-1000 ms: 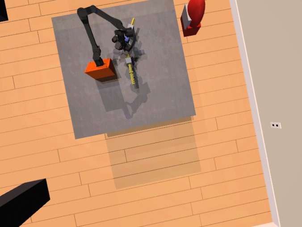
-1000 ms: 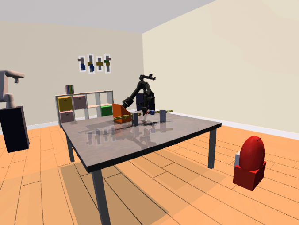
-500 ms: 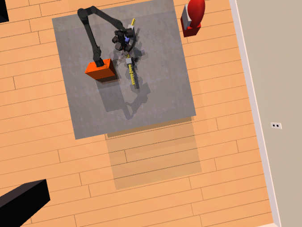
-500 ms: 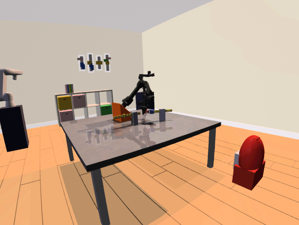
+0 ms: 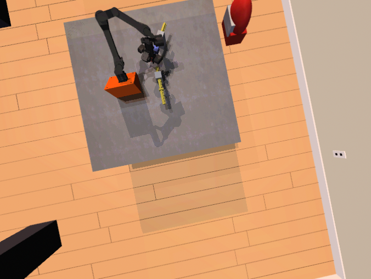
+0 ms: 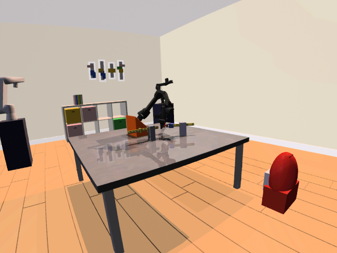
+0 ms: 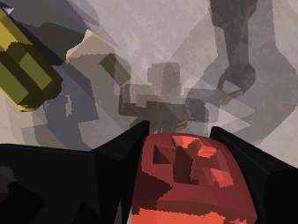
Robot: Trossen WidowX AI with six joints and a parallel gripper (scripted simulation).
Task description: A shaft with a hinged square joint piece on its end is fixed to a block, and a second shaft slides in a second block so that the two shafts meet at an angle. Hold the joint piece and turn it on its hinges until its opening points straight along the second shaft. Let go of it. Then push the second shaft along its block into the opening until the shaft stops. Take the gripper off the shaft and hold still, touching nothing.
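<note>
The red square joint piece lies 3 cm above my gripper tip, 2 cm to the left of it and 2 cm ahead of it.
</note>
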